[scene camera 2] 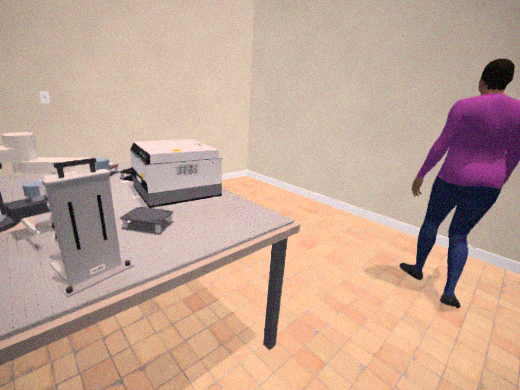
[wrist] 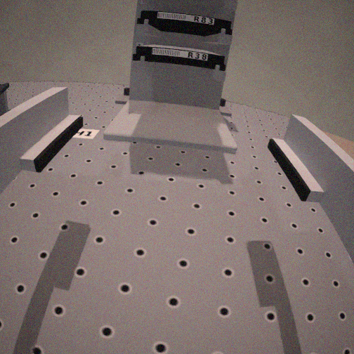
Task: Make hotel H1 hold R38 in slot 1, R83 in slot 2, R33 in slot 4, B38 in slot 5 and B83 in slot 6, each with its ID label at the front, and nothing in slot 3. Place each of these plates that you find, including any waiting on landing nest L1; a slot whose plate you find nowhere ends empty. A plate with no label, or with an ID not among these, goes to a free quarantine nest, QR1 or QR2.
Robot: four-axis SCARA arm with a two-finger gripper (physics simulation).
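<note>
Hotel H1 (wrist: 175,90) stands ahead in the wrist view, behind its tag marked H1 (wrist: 88,134). Plate R38 (wrist: 180,55) lies in the lowest visible level, label facing the camera. Plate R83 (wrist: 185,24) lies in the level above it, label also facing the camera. The levels above R83 are out of the wrist view. My gripper (wrist: 178,113) is partly open and empty, low in front of H1, its fingers well apart. A grey hotel (scene camera 2: 90,225) with a black handle shows its closed back in the scene view; its name cannot be read.
A white and grey instrument (scene camera 2: 182,172) stands at the back of the table (scene camera 2: 200,245). A low dark stand (scene camera 2: 147,216) sits in front of it. White arm parts (scene camera 2: 20,147) and a blue object (scene camera 2: 32,189) show at the left. A person (scene camera 2: 480,145) in purple is beyond the table.
</note>
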